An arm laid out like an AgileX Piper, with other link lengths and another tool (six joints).
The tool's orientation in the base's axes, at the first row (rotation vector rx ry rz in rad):
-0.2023 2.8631 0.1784
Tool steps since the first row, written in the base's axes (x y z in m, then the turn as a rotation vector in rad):
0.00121 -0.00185 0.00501 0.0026 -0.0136 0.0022
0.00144 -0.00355 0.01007 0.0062 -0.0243 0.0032
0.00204 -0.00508 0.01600 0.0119 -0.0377 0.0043
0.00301 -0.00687 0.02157 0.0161 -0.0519 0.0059
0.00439 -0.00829 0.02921 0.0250 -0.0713 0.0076
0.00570 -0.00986 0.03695 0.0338 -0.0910 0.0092
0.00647 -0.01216 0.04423 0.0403 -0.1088 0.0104
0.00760 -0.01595 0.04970 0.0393 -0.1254 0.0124
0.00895 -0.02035 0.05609 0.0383 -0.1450 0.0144
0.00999 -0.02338 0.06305 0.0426 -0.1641 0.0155
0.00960 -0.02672 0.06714 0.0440 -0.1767 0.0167
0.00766 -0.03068 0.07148 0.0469 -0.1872 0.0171
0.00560 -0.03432 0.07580 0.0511 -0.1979 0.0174
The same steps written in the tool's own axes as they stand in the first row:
-0.00228 -0.00149 -0.00475 -0.0014 -0.0135 -0.0034
-0.00366 -0.00267 -0.00977 -0.0038 -0.0245 -0.0049
-0.00565 -0.00366 -0.01551 -0.0080 -0.0384 -0.0064
-0.00787 -0.00500 -0.02085 -0.0107 -0.0529 -0.0088
-0.01108 -0.00582 -0.02801 -0.0173 -0.0731 -0.0109
-0.01423 -0.00677 -0.03531 -0.0237 -0.0937 -0.0130
-0.01665 -0.00840 -0.04241 -0.0281 -0.1121 -0.0150
-0.01875 -0.01173 -0.04789 -0.0257 -0.1280 -0.0195
-0.02123 -0.01561 -0.05428 -0.0229 -0.1469 -0.0244
-0.02374 -0.01803 -0.06110 -0.0250 -0.1662 -0.0270
-0.02406 -0.02083 -0.06558 -0.0251 -0.1787 -0.0296
-0.02290 -0.02398 -0.07078 -0.0267 -0.1894 -0.0307
-0.02166 -0.02679 -0.07595 -0.0295 -0.2006 -0.0314

